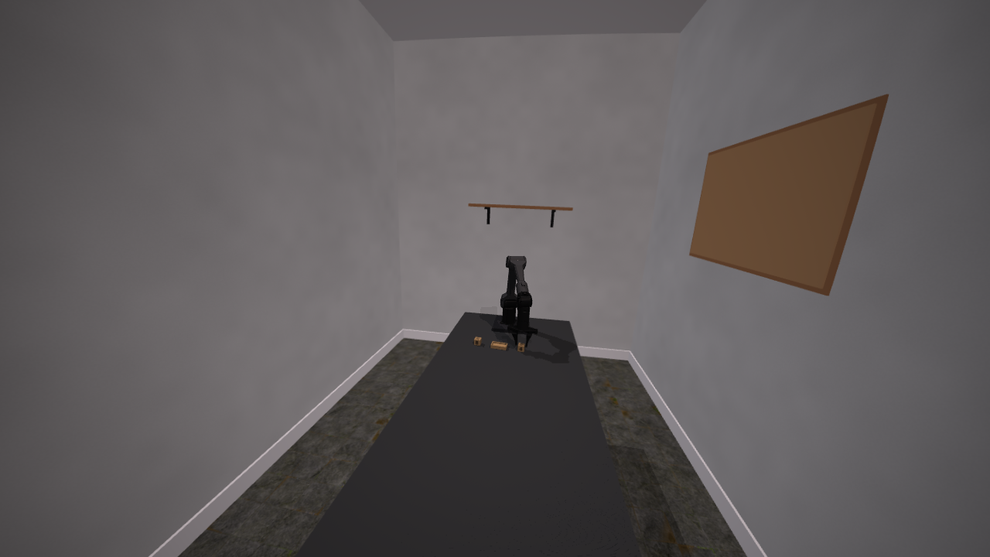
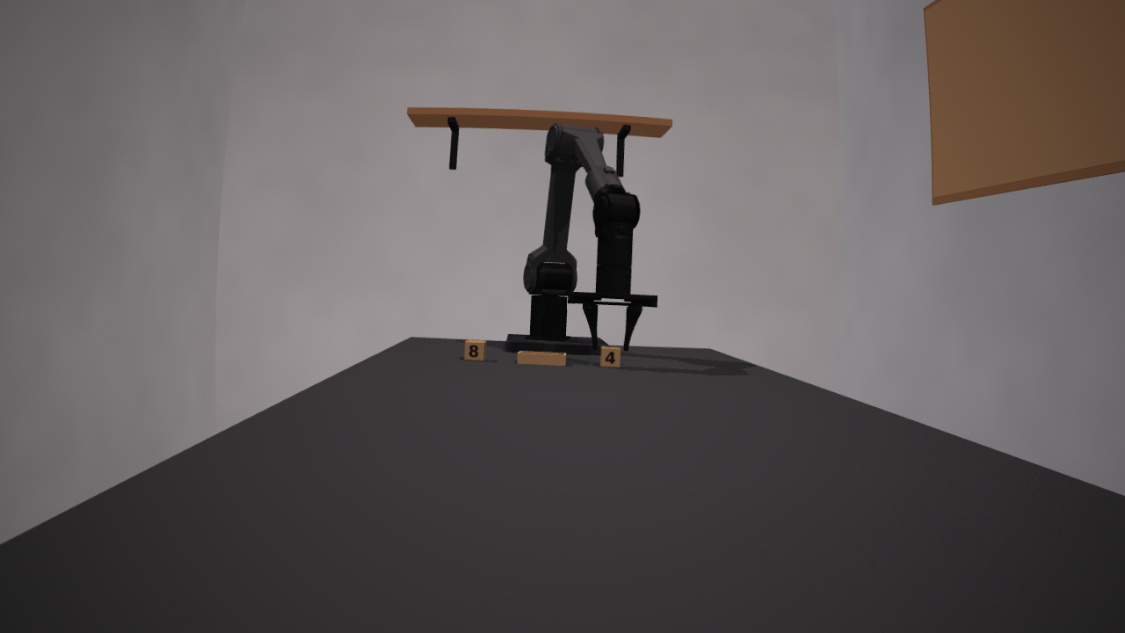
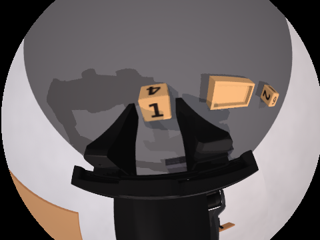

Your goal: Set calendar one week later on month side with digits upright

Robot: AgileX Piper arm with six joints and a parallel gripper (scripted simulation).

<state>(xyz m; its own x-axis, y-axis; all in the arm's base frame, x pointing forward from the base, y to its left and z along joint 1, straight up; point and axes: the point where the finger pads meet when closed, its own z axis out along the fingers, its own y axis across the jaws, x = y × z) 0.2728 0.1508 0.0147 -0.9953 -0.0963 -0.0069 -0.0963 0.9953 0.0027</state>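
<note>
My hand is 2 cm above the wooden cube. From my hand the other things lie so: wooden tray: 1 cm ahead, 11 cm to the right, 2 cm below.
</note>
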